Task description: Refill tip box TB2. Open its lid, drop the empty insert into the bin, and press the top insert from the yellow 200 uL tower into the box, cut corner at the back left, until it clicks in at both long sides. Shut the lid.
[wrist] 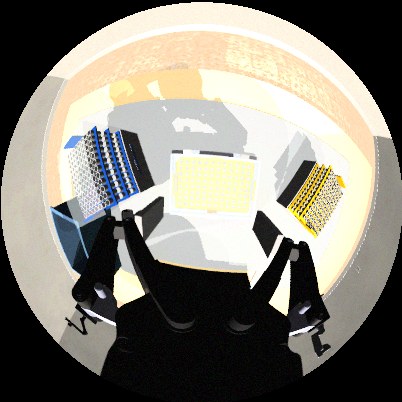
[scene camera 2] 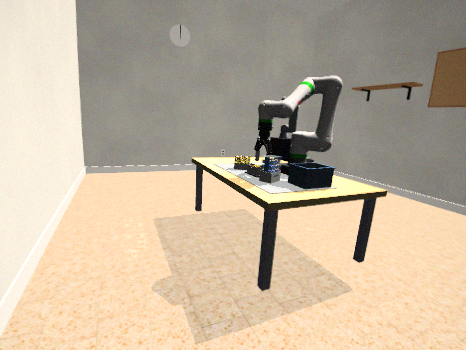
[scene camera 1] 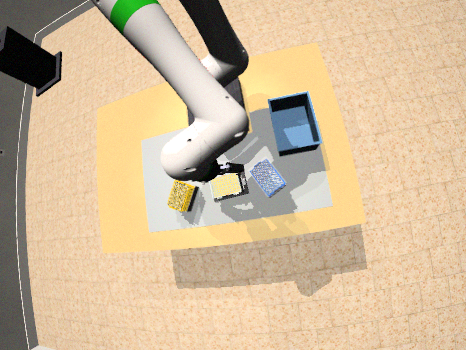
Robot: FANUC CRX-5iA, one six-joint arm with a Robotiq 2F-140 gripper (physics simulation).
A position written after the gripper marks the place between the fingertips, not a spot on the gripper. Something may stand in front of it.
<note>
The gripper (wrist: 209,213) is open, holding nothing. Also in view: a yellow insert (wrist: 321,204). Further things: a blue bin (scene camera 1: 296,130) and a grey mat (scene camera 1: 307,188).
The blue bin shows as well in the wrist view (wrist: 76,243) and in scene camera 2 (scene camera 2: 304,175). The grey mat shows as well in the wrist view (wrist: 162,125) and in scene camera 2 (scene camera 2: 282,186).
</note>
